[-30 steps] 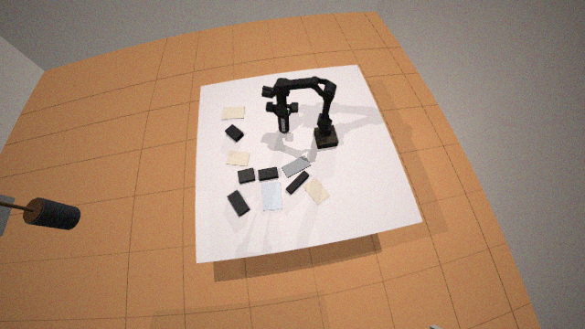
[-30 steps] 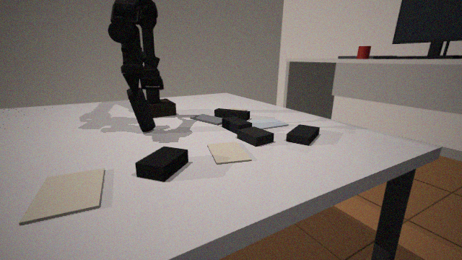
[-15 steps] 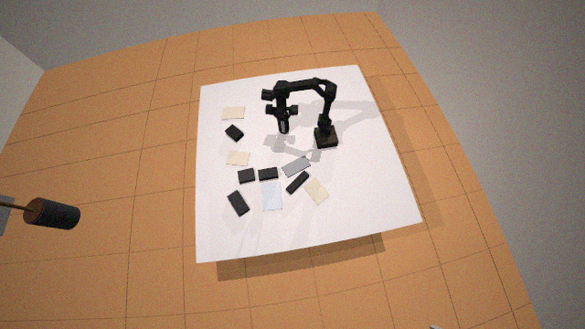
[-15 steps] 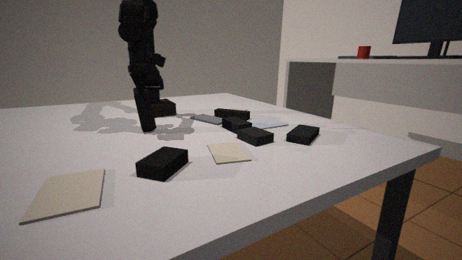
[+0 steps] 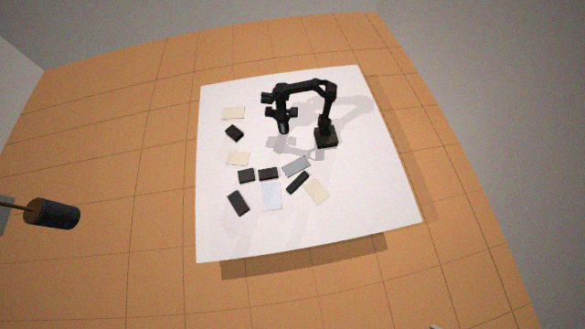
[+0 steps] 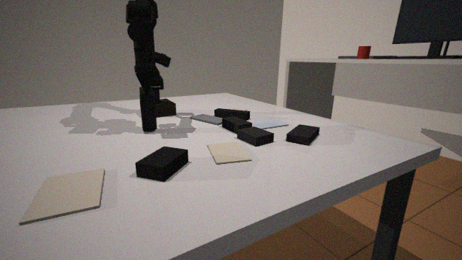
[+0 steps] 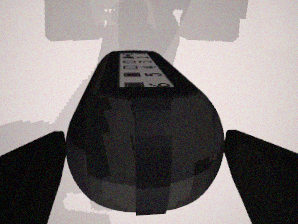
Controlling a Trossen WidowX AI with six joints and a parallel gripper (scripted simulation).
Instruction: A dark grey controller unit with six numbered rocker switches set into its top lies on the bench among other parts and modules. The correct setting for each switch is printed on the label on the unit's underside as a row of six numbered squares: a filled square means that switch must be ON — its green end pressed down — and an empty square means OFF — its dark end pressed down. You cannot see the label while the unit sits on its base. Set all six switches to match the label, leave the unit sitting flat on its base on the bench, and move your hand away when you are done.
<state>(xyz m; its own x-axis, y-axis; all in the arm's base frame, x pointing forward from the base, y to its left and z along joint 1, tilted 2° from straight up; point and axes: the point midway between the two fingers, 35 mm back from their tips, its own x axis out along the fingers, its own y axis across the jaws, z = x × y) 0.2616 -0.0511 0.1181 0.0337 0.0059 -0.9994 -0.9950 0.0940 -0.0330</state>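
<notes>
My gripper tip is now 250 mm to the right of the grey plate, 130 mm above it and 70 mm past it. Round my gripper tip: long dark block 360 mm to the left, 120 mm below, 70 mm behind; pale blue plate 430 mm to the left, 130 mm below, 80 mm ahead.
</notes>
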